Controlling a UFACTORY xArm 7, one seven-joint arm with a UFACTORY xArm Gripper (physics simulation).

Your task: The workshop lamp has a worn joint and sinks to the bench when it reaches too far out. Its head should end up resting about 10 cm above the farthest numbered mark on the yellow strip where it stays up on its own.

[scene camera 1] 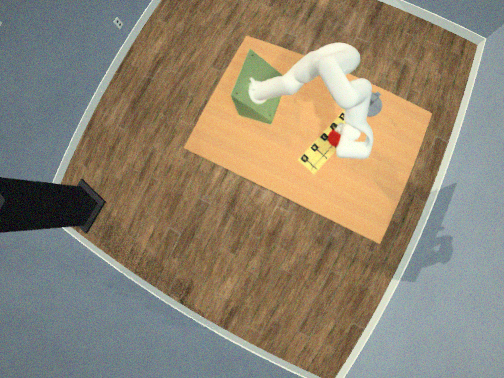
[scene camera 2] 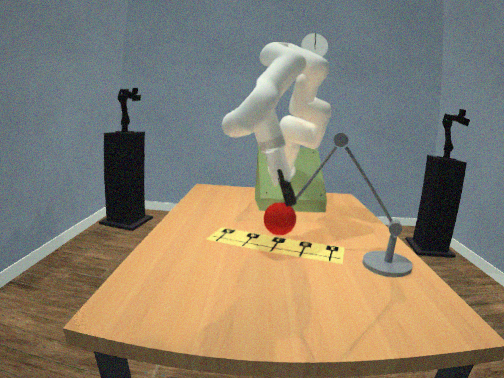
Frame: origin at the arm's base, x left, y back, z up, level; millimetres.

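Seen in the pictures: gripper, fingertip midpoint: [scene camera 2: 291,204]; arm's base, origin of the base link: [scene camera 1: 257,92].
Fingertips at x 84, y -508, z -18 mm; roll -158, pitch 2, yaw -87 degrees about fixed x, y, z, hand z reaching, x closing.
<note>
Offsets run from my fingertips to a thing's top centre. "pt": to the spot under its first point. Level surfaces: height alone.
The workshop lamp has a grey round base @(pt dx +316, dy -84, dz -133 mm) [scene camera 1: 374,106] [scene camera 2: 387,264] and two thin grey rods meeting at a raised elbow joint @(pt dx +124, dy -35, dz +202 mm) [scene camera 2: 341,140]. Its head, a red ball [scene camera 1: 334,138] [scene camera 2: 280,218], hangs above the yellow strip @(pt dx -169, dy +20, dz -145 mm) [scene camera 1: 318,159] [scene camera 2: 264,243], over about its middle part and apart from it. The numbers on the marks are too blurred to read. My gripper [scene camera 2: 289,201] points down and is shut on the lamp at the end of the lower rod, right at the top of the head. In scene camera 1 my arm hides the fingers and most of the lamp's rods.
The green mounting block [scene camera 1: 255,107] [scene camera 2: 315,172] stands at one end of the wooden table @(dz -146 mm) [scene camera 1: 225,135] [scene camera 2: 175,300], behind the strip in scene camera 2. Black pedestals [scene camera 2: 124,175] [scene camera 2: 440,200] with small dark devices stand beyond the table on both sides.
</note>
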